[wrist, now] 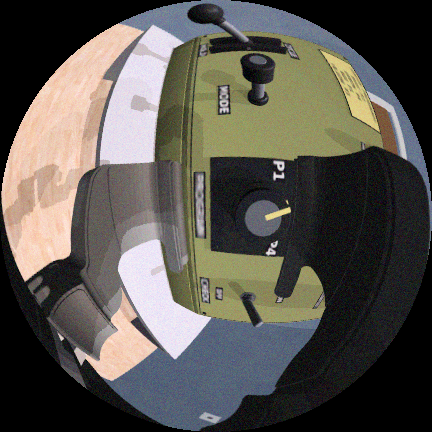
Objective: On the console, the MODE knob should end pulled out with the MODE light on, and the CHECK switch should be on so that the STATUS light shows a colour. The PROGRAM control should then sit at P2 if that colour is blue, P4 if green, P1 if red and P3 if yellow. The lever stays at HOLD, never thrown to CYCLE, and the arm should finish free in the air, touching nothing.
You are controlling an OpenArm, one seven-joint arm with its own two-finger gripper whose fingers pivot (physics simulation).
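Observation:
My gripper (pixel 232 222) is open, its grey finger left and its black finger right of the round PROGRAM knob (pixel 262 218), nothing held. The knob's yellow pointer (pixel 278 214) aims right and slightly up, between P1 (pixel 278 170) and P4 (pixel 271 248); the black finger hides P2 and P3. I cannot tell whether it touches the knob. The black MODE knob (pixel 258 68) stands out on a visible shaft. The CHECK switch (pixel 252 310) tilts down and slightly right in view, its setting unclear. The lever (pixel 206 14) leans left from its slot. The MODE and STATUS lights are hidden.
The green console (pixel 235 135) rests by a white panel (pixel 127 125) and a wooden surface (pixel 45 145). A yellow instruction card (pixel 350 90) is on the console's upper right. A brown panel with a pale rim (pixel 389 125) lies beyond it.

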